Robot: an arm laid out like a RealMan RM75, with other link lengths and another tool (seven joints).
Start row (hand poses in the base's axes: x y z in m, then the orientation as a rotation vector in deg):
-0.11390, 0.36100, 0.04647, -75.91, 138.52, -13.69
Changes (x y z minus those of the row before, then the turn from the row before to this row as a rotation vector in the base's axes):
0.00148, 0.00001, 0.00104, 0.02, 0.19, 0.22
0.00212, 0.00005, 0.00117, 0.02, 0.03, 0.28
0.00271, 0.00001, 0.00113, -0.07, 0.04, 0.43
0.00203, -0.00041, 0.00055, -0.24, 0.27, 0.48
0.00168, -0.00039, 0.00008, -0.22, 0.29, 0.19
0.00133, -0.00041, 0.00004, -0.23, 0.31, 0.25
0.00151, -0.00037, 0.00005, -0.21, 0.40, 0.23
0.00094, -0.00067, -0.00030, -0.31, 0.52, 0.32
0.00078, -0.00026, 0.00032, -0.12, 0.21, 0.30
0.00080, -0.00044, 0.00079, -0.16, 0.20, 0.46
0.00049, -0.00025, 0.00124, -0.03, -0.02, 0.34
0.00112, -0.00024, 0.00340, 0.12, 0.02, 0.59
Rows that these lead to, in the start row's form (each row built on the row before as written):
-0.11242, 0.36101, 0.04751, -76.24, 138.51, -13.49
-0.11030, 0.36106, 0.04868, -76.57, 138.33, -13.37
-0.10759, 0.36107, 0.04981, -77.12, 138.06, -13.32
-0.10556, 0.36066, 0.05036, -77.90, 137.98, -13.32
-0.10388, 0.36027, 0.05044, -78.34, 138.12, -13.36
-0.10255, 0.35986, 0.05048, -78.87, 138.23, -13.38
-0.10104, 0.35949, 0.05053, -79.41, 138.43, -13.33
-0.10010, 0.35882, 0.05023, -80.15, 138.67, -13.30
-0.09932, 0.35856, 0.05055, -80.65, 138.64, -13.24
-0.09852, 0.35812, 0.05134, -81.35, 138.48, -13.20
-0.09803, 0.35787, 0.05258, -81.75, 138.21, -13.17
-0.09691, 0.35763, 0.05598, -82.40, 137.75, -12.87

